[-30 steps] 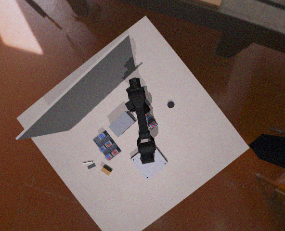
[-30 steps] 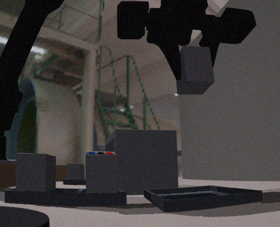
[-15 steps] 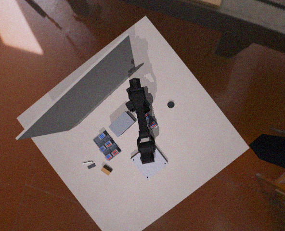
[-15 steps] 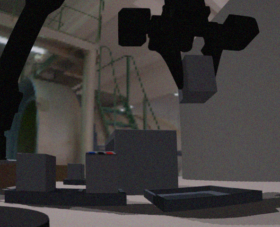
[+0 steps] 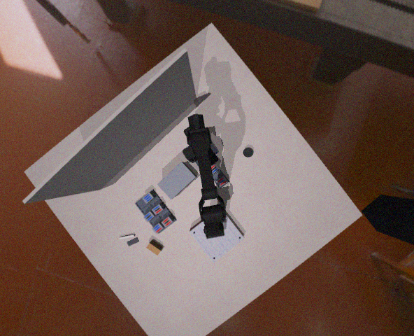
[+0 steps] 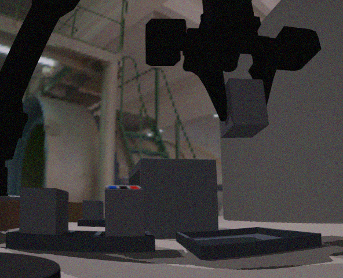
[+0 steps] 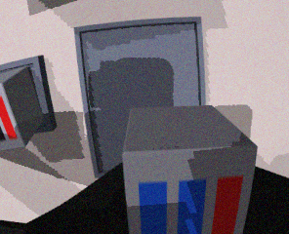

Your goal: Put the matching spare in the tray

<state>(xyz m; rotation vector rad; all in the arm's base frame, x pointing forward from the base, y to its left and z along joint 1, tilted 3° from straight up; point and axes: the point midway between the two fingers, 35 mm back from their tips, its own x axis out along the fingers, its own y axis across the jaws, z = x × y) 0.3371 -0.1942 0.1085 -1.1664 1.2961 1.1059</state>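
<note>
Now: the dark tray 10 mm behind my gripper tip and 110 mm below it. From my gripper tip the other things lie so: grey wall panel (210 mm ahead, 210 mm to the left, 110 mm above); grey mounted unit (50 mm behind, 200 mm to the left, 70 mm below).
</note>
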